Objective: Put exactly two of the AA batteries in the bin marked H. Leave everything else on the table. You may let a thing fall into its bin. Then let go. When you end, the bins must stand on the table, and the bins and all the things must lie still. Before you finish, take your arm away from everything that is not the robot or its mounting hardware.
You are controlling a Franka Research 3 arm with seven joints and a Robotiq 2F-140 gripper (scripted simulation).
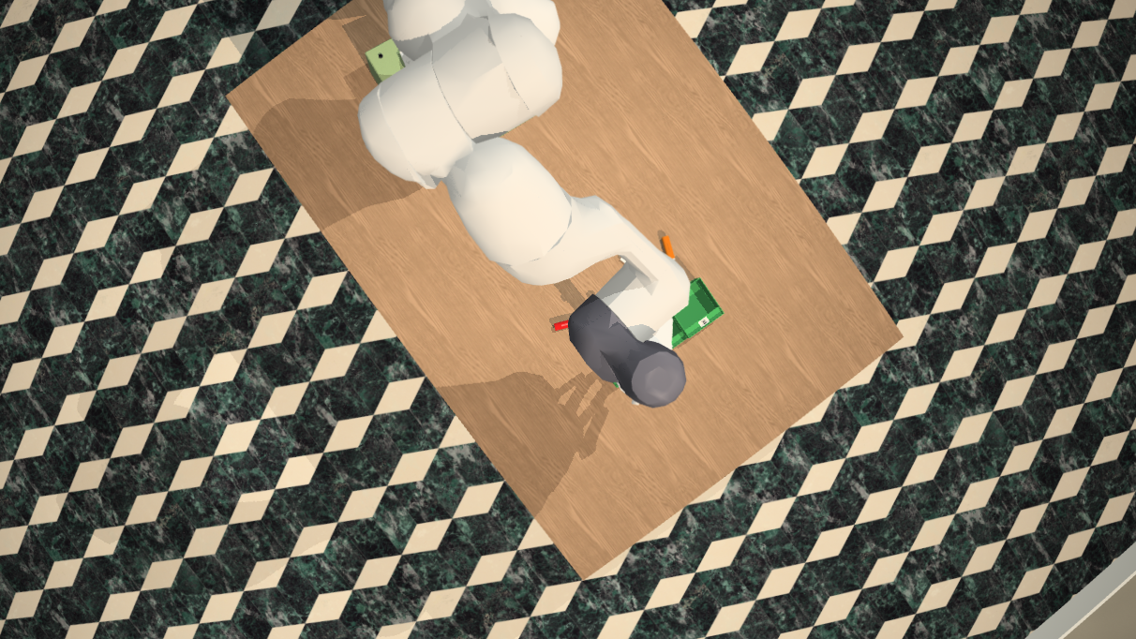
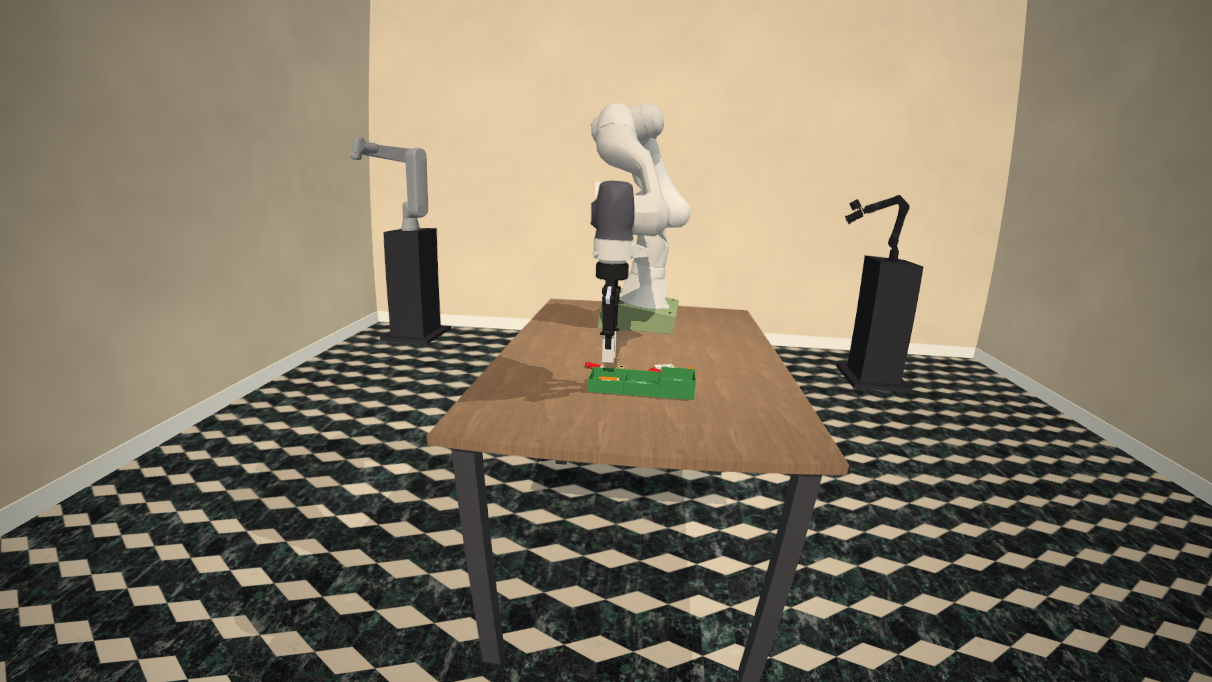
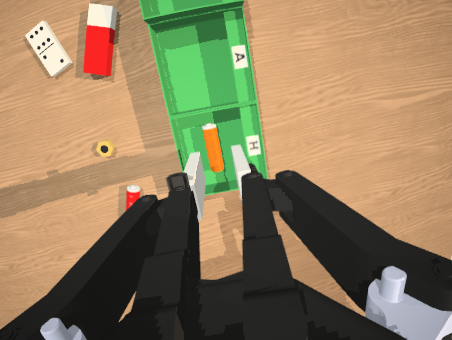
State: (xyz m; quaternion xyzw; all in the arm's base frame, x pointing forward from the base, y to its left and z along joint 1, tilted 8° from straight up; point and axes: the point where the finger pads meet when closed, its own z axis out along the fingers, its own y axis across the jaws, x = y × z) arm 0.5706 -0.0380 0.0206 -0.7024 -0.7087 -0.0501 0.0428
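Now: the orange AA battery 200 mm to the left of my hand, 120 mm behind it and 90 mm below it. Round my hand: red cylinder: 110 mm behind, 90 mm below, 50 mm to the right; then small brass nut: 120 mm behind, 100 mm below, 20 mm to the left; then green bin marked H: 80 mm to the left, 80 mm below.
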